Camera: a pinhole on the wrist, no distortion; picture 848 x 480 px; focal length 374.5 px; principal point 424.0 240.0 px. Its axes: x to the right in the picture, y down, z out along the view. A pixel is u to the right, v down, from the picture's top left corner.
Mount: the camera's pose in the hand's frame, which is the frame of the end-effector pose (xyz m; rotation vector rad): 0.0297 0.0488 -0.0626 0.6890 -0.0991 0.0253
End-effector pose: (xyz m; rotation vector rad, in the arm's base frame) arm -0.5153 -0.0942 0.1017 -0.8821 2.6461 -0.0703
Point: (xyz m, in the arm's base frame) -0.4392 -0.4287 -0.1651
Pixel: 622 191
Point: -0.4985 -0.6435 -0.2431
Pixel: 728 140
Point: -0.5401 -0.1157 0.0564
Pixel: 519 333
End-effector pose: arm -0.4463 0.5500 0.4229 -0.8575 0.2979 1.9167
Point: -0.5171 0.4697 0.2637
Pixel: behind the camera
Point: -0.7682 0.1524 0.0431
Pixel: behind the camera
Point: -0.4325 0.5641 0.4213
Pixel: 361 197
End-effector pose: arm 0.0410 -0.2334 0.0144 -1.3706 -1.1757 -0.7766
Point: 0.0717 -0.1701 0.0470
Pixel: 553 437
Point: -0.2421 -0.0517 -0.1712
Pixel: 234 270
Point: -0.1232 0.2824 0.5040
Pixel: 798 283
